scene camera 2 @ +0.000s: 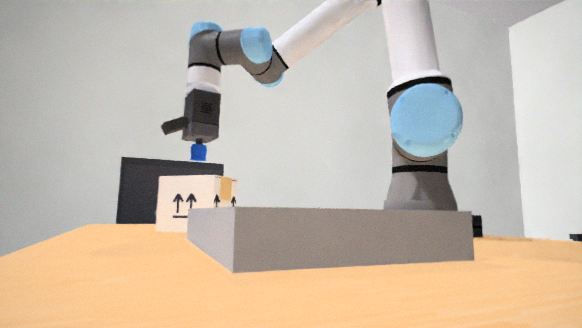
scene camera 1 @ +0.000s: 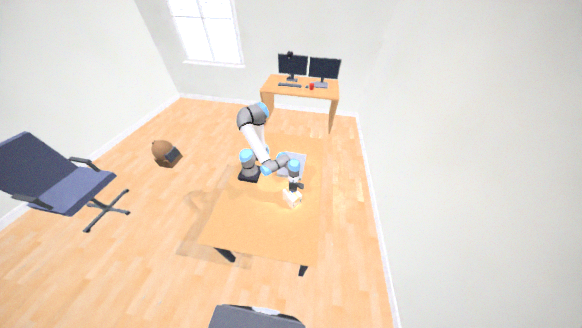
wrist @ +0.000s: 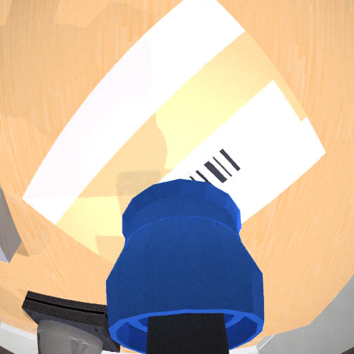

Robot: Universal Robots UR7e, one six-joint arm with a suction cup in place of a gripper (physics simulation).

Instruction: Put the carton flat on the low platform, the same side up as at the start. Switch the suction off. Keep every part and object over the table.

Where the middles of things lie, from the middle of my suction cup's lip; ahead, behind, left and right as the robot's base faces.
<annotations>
My suction cup is 11 cm above the white carton (scene camera 2: 176, 194). The rest, counted from my suction cup: low grey platform (scene camera 2: 242, 239): 39 cm to the left, 15 cm below, 3 cm behind.
</annotations>
